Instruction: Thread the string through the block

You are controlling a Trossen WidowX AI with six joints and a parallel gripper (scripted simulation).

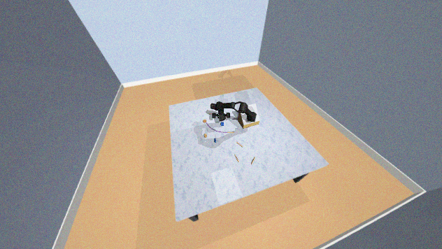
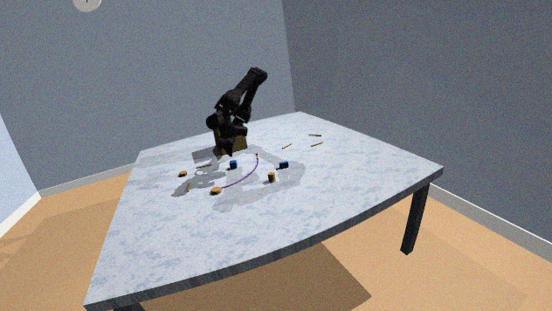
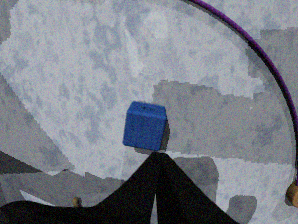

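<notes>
Now: the blue block 10 mm behind my gripper tip and 40 mm below it. The rest, counted from my gripper tip: thin stick 60 mm behind, 130 mm to the left, 60 mm below; then short wooden cylinder 200 mm ahead, 120 mm to the left, 40 mm below.
</notes>
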